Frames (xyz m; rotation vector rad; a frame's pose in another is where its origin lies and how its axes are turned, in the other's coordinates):
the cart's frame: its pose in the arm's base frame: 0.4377 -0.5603 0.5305 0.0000 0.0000 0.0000
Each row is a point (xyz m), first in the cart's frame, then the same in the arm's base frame.
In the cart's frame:
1: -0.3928 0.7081 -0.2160
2: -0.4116 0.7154 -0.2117
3: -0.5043 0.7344 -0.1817
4: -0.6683 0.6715 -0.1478
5: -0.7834 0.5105 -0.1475
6: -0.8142 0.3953 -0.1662
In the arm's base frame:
1: 0.0449 0.1478 0.3145
2: 0.0261 0.1551 0.3188
3: -0.0666 0.1741 0.3488
4: -0.2306 0.1112 0.3827
5: -0.3457 -0.0498 0.3830
6: -0.3765 -0.1650 0.3643

